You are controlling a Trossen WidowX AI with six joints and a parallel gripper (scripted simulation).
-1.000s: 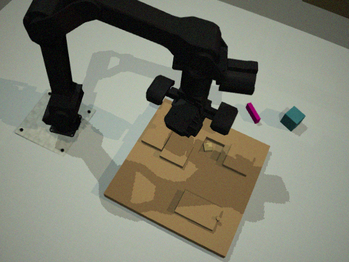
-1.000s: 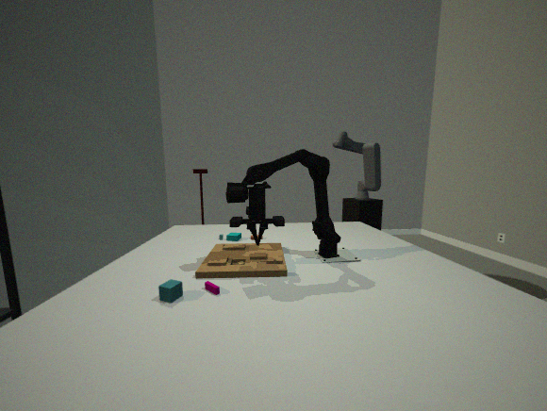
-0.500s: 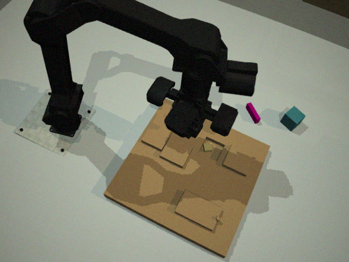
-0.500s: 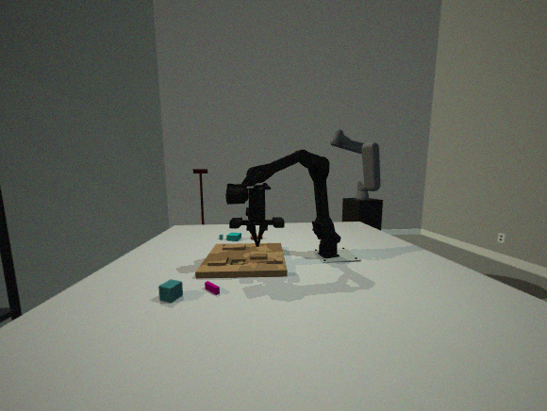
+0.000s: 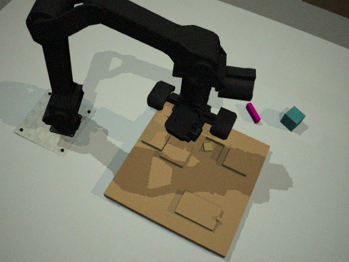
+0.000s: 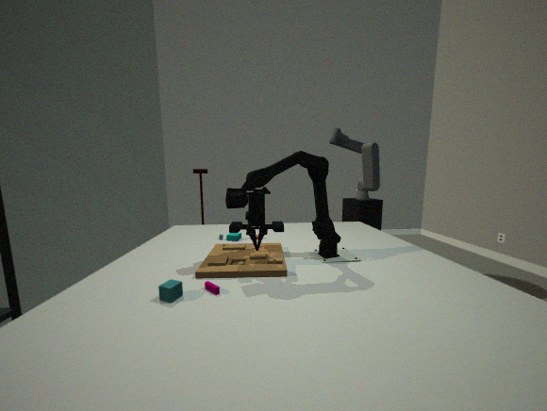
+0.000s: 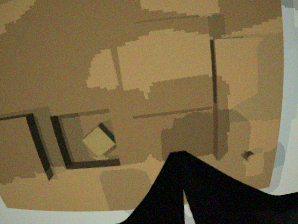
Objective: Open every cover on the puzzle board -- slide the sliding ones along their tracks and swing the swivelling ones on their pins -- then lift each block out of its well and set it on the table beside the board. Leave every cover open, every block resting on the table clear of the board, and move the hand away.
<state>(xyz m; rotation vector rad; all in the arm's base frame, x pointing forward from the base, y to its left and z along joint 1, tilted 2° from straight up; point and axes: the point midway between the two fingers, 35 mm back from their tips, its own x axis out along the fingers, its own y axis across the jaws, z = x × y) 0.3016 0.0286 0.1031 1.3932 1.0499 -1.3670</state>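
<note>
The tan puzzle board lies 80 mm to the right of my gripper tip, 40 mm below it and 20 mm ahead of it. From my gripper tip the other things lie so: orange block: 360 mm to the right, 70 mm behind, 60 mm below; then teal cube: 260 mm ahead, 130 mm to the left, 40 mm below; then magenta bar: 160 mm ahead, 120 mm to the left, 50 mm below.
</note>
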